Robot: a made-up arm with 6 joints.
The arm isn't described. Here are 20 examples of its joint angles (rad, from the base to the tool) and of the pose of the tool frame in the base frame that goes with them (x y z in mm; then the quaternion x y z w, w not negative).
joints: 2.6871 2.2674 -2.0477 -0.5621 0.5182 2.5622
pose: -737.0 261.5 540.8 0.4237 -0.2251 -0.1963 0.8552
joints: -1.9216 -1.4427 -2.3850 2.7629 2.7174 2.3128
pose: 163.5 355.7 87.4 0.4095 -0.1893 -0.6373 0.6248
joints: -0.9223 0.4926 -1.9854 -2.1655 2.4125 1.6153
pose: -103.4 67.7 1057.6 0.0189 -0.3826 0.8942 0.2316
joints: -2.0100 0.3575 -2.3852 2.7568 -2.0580 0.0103
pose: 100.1 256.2 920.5 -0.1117 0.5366 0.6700 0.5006
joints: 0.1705 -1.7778 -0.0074 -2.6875 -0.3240 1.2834
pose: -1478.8 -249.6 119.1 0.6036 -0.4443 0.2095 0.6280
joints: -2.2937 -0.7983 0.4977 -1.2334 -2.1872 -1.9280
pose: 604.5 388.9 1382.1 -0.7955 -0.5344 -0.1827 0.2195
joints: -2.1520 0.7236 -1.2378 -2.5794 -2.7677 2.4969
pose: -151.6 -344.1 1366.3 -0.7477 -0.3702 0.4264 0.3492
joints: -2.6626 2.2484 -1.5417 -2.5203 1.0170 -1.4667
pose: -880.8 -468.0 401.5 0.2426 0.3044 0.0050 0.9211
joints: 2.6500 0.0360 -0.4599 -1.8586 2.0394 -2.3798
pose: 198.6 -64.3 1618.6 -0.3649 0.4540 -0.4420 0.6822
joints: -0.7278 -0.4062 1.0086 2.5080 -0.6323 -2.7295
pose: 115.9 -186.8 1579.7 0.8264 0.4143 -0.1442 0.3530
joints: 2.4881 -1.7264 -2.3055 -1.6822 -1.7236 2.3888
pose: 164.2 -395.3 -197.1 0.8170 -0.0792 0.4280 0.3782
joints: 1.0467 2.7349 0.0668 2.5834 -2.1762 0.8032
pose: 240.7 254.1 -930.2 0.8753 0.1921 0.2404 0.3730
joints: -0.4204 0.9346 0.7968 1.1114 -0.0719 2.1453
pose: 1267.3 -553.4 701.8 -0.2329 0.0854 -0.9289 0.2748
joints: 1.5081 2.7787 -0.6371 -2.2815 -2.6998 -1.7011
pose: -48.2 604.2 -712.7 -0.1912 -0.0434 0.9080 0.3703
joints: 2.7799 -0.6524 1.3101 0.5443 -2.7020 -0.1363
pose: 197.3 -118.4 1397.7 -0.5344 -0.1202 -0.7205 0.4252
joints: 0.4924 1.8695 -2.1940 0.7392 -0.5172 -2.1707
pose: 374.1 164.4 759.8 0.7562 0.0677 0.1478 0.6338
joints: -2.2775 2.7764 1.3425 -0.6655 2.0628 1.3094
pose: 197.5 154.5 -595.3 0.3096 0.1340 0.1093 0.9350
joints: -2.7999 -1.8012 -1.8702 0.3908 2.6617 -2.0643
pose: 540.5 75.1 -282.9 0.3680 0.7855 0.4551 0.2010
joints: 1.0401 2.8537 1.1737 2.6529 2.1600 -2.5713
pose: -143.4 -147.4 -817.1 0.0909 -0.9477 -0.1400 0.2720
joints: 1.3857 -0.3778 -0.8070 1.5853 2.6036 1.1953
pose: -210.2 -740.9 1205.9 -0.4844 0.8434 -0.0154 0.2321
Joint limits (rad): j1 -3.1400..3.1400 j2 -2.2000..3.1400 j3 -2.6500..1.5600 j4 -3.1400..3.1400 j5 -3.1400..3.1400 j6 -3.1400..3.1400
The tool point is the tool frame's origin. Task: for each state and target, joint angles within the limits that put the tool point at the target. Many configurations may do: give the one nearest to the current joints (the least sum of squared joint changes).
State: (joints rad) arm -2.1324 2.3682 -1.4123 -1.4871 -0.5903 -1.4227
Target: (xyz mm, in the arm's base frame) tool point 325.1 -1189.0 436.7
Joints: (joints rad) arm -1.4290 2.0750 -1.2636 -1.5049 -0.6083 -1.4259
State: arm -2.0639 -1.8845 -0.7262 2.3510 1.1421 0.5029
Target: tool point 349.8 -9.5 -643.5
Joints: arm -2.7648 -2.1696 -1.3595 2.2268 1.2759 0.4914
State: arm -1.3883 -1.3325 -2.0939 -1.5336 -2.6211 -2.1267
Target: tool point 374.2 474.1 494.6
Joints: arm -1.9889 -0.6254 -2.2236 -1.4934 -2.5849 -2.1220
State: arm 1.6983 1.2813 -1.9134 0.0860 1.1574 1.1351
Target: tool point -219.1 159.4 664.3
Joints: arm 1.9834 1.7460 -2.6500 0.4916 1.0408 1.1750
